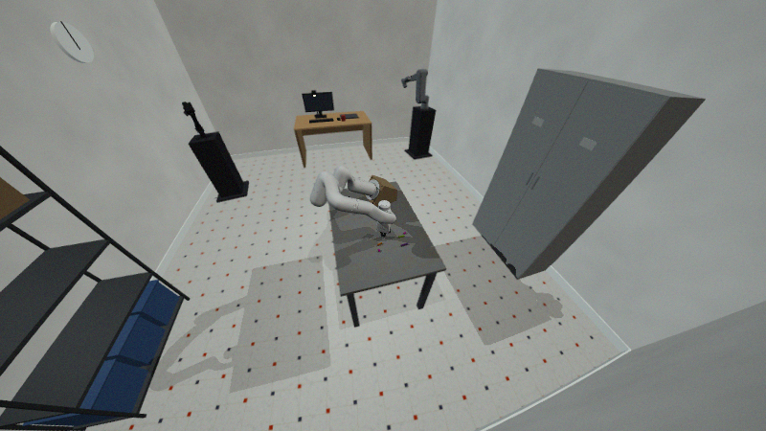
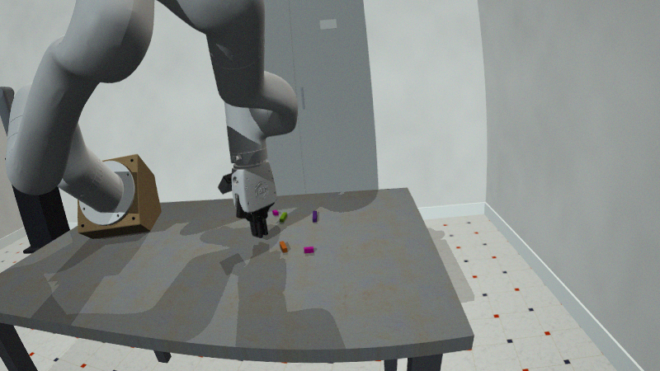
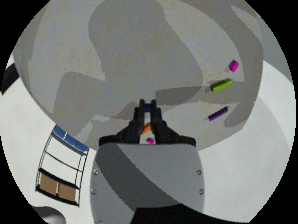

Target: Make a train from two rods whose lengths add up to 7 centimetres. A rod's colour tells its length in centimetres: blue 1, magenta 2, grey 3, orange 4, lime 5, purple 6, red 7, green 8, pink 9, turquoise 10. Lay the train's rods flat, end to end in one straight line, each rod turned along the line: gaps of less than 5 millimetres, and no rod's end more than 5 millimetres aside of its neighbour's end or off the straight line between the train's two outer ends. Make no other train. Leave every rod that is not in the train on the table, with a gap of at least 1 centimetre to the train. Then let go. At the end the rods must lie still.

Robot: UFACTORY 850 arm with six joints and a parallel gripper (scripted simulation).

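My hand is 20 mm above the blue rod. The rest, counted from my hand: lime rod: 140 mm to the left, 50 mm ahead, 30 mm below; then orange rod: 60 mm ahead, 50 mm to the right, 30 mm below; then purple rod: 130 mm ahead, 120 mm to the left, 30 mm below.
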